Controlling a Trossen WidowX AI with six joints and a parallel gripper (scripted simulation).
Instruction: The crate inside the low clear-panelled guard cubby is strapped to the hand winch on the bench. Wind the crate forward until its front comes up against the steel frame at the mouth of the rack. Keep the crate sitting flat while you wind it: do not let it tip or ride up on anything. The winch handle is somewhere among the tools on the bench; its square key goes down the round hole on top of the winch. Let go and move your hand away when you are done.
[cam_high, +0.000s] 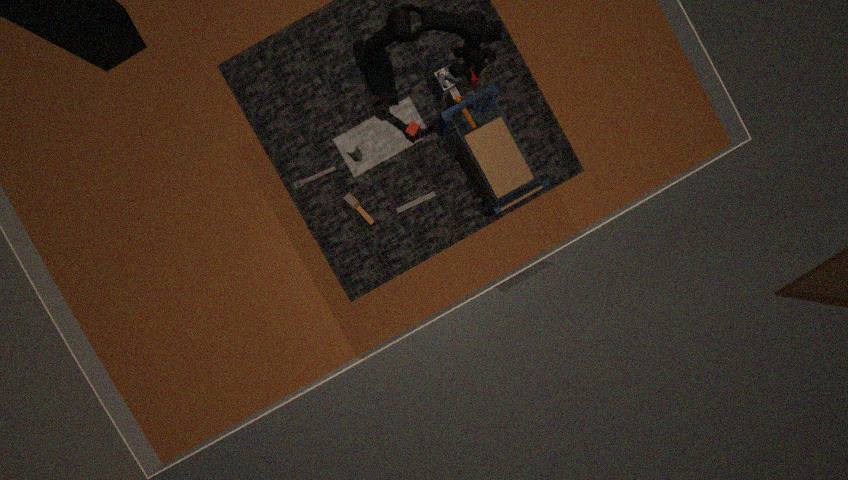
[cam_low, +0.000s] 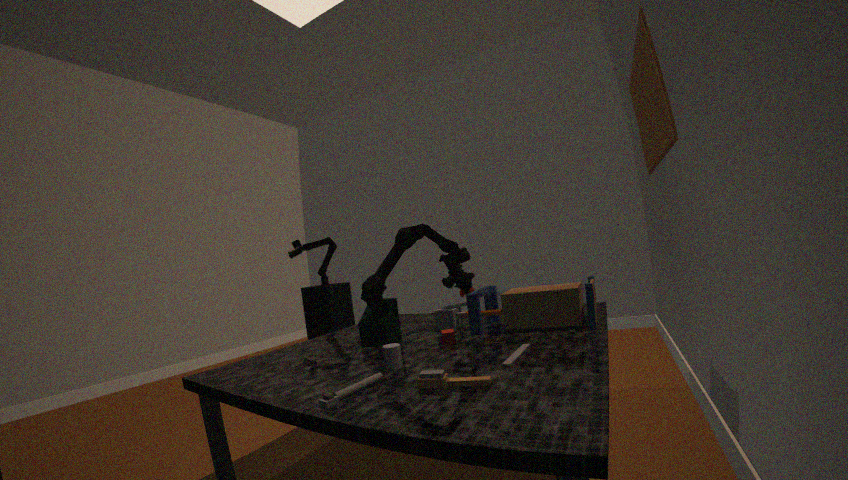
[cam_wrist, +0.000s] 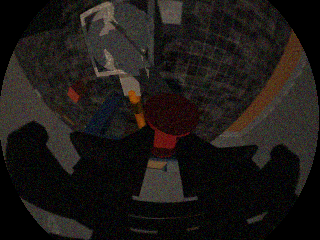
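The winch handle is 40 mm behind my gripper tip, 20 mm to the right of it and 30 mm below it. The rest, counted from my gripper tip: red grip 10 mm behind; then blue steel frame 70 mm ahead, 60 mm to the right, 30 mm below; then winch 110 mm behind, 70 mm to the right, 100 mm below.
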